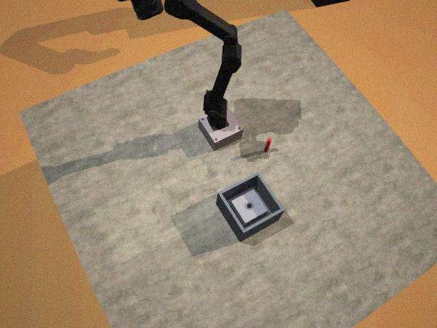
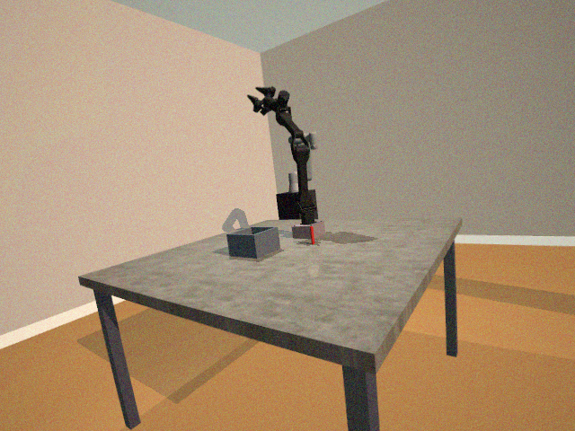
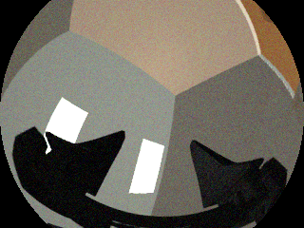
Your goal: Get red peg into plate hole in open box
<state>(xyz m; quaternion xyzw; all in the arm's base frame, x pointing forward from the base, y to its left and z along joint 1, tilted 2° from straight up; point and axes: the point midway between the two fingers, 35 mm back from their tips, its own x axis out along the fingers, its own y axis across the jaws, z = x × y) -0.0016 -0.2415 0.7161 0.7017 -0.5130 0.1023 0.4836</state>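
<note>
Right now my gripper tip is 750 mm above the red peg, 430 mm to the right of it and 130 mm short of it. Round my gripper tip: light plate (750 mm below, 330 mm ahead, 260 mm to the left); grey box (760 mm below, 330 mm ahead, 260 mm to the left).
</note>
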